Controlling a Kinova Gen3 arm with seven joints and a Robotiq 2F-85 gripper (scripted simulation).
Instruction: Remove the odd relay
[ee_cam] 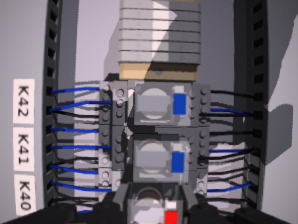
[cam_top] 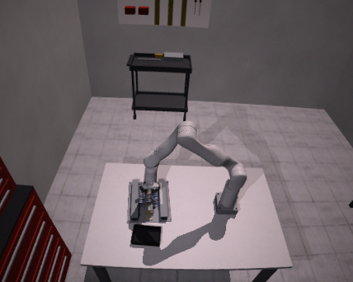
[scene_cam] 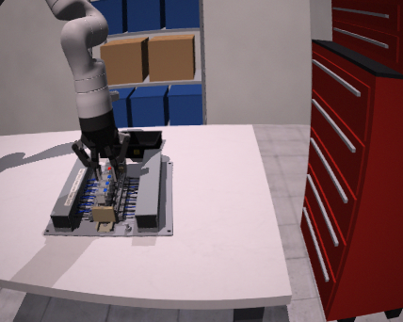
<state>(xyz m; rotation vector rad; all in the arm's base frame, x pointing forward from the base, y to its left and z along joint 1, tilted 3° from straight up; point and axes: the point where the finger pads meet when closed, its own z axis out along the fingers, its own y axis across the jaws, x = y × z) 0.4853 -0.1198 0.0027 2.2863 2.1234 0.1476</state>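
My gripper is now 10 mm above the red-button relay. Also, from my hand: black parts tray (40 mm ahead, 270 mm to the left, 40 mm below).
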